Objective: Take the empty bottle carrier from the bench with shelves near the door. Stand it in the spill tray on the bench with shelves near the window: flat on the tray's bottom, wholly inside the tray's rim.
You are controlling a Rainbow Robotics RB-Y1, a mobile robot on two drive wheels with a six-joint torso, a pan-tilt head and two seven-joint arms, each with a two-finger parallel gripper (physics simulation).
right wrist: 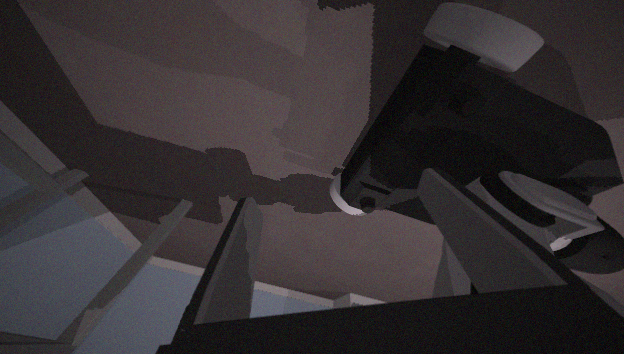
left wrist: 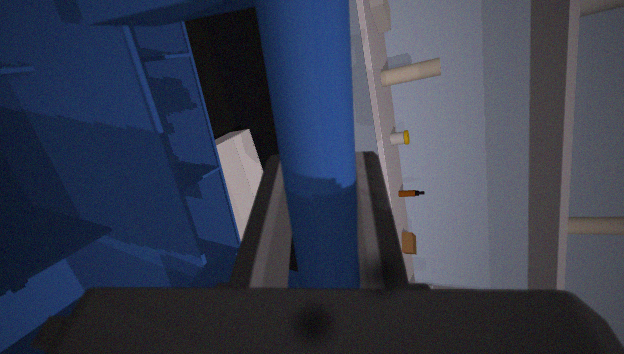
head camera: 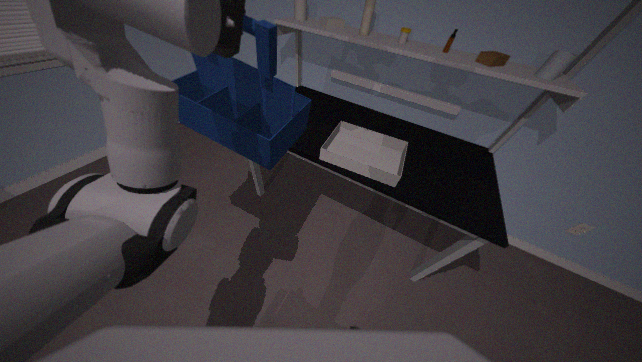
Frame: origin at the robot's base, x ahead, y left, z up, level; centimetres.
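Seen in the pictures: left gripper, fingertip midpoint: point(left wrist: 323, 170) point(head camera: 239, 20); right gripper, fingertip midpoint: point(right wrist: 336, 193); robot's base, origin of the base link: point(right wrist: 387, 127).
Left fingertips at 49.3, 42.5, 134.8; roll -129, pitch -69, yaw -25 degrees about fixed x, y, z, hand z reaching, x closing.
Pixels of each thing's top centre, then the offset from my left fingertips to it, as dx, dy, dz. "spot": a spot on its surface instead. Level surfaces: height alone.
- empty blue bottle carrier, surface spot: point(left wrist: 125, 190) spot: -0.9, +0.1, -11.7
- white spill tray, middle of its top: point(left wrist: 242, 210) point(head camera: 366, 144) +50.3, -25.1, -50.9
- bench, its level: dz -58.5
- yellow-lidded jar, surface spot: point(head camera: 404, 36) spot: +91.0, -18.8, -9.7
- orange bottle, surface spot: point(head camera: 449, 44) spot: +93.5, -40.6, -9.4
- brown box, surface spot: point(head camera: 492, 58) spot: +85.6, -59.3, -9.8
The empty blue bottle carrier point(head camera: 215, 122) point(left wrist: 125, 190) hangs in the air at the upper left of the head camera view, its open compartments facing up. My left gripper point(left wrist: 323, 170) is shut on its handle bar, which runs between the two fingers; in the head camera view the fingers are hidden. The white spill tray point(head camera: 357, 169) lies on the black bench top, to the right of the carrier in the head camera view; part of the tray point(left wrist: 235, 175) shows past the carrier in the left wrist view. My right gripper point(right wrist: 336, 193) is open and empty, over the floor.
The bench point(head camera: 440, 185) has a shelf point(head camera: 525, 80) above it with a yellow-lidded jar point(head camera: 404, 36), an orange bottle point(head camera: 449, 44) and a brown box point(head camera: 492, 58). A light bar point(head camera: 395, 93) runs below the shelf. My dark base point(right wrist: 475, 130) shows in the right wrist view.
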